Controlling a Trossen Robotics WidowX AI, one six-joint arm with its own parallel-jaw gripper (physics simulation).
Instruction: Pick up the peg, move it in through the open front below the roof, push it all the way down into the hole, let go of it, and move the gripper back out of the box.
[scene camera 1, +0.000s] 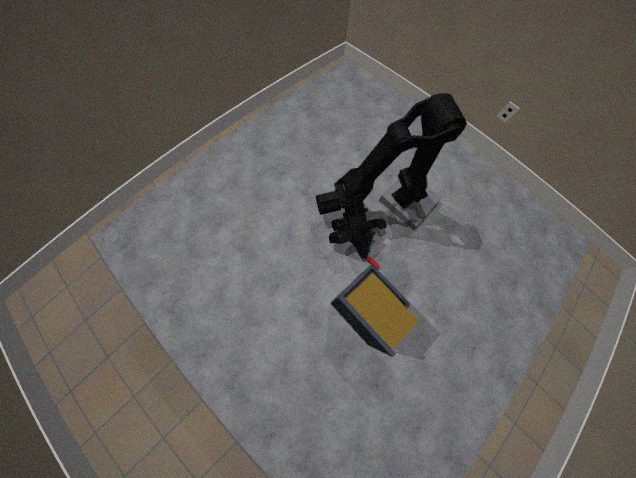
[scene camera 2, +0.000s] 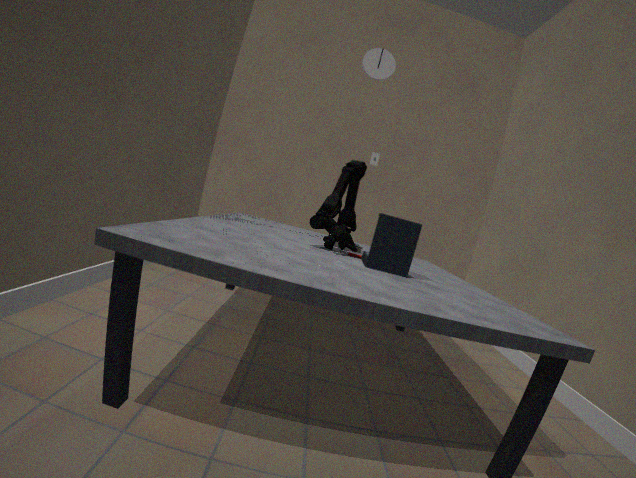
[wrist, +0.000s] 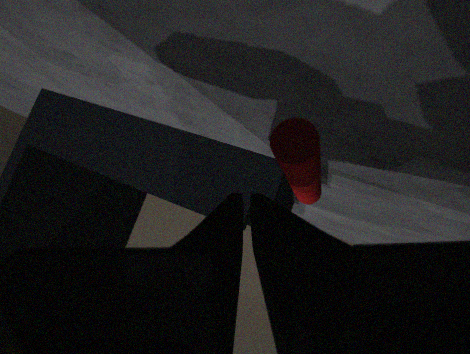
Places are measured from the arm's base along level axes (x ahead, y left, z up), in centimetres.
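Pixels of known places: gripper, fingertip midpoint: (scene camera 1: 364, 258) (scene camera 2: 356, 251) (wrist: 245, 204); arm's base, origin of the base link: (scene camera 1: 403, 197).
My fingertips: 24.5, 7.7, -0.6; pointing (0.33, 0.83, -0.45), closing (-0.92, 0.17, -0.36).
Note:
For each thing: its top centre in the pictures, then the offset to it from my fingertips, as dx, dy, dz. "pt": a spot on its surface instead. Level surfaces: height alone.
- red peg, middle of its top: (wrist: 297, 190) (scene camera 1: 369, 258) (scene camera 2: 357, 254) -1.7, +0.9, -1.3
- dark blue-grey box, middle of its top: (scene camera 1: 392, 299) (scene camera 2: 396, 218) +7.0, +11.5, +17.5
- yellow roof, surface spot: (scene camera 1: 383, 309) pt +10.0, +11.8, +17.5
- grey table top, its level: dz -2.7
The red peg (scene camera 1: 373, 262) (scene camera 2: 354, 254) (wrist: 302, 162) lies on its side on the table, between the gripper and the box. My gripper (scene camera 1: 365, 257) (scene camera 2: 354, 249) (wrist: 245, 204) is shut, with its fingertips almost meeting and no peg between them. In the wrist view the peg shows above and to the right of the fingertips, with its round end toward the camera. The dark blue-grey box (scene camera 1: 362, 326) (scene camera 2: 394, 245) (wrist: 150, 160) stands close beyond the peg, with a yellow roof (scene camera 1: 383, 309). The hole is hidden.
The grey table top (scene camera 1: 231, 256) (scene camera 2: 246, 262) carries the arm and the box. The arm's base stands behind the gripper, at the right in scene camera 1. The box wall is the nearest obstacle to the fingers. Shadows fall around the peg.

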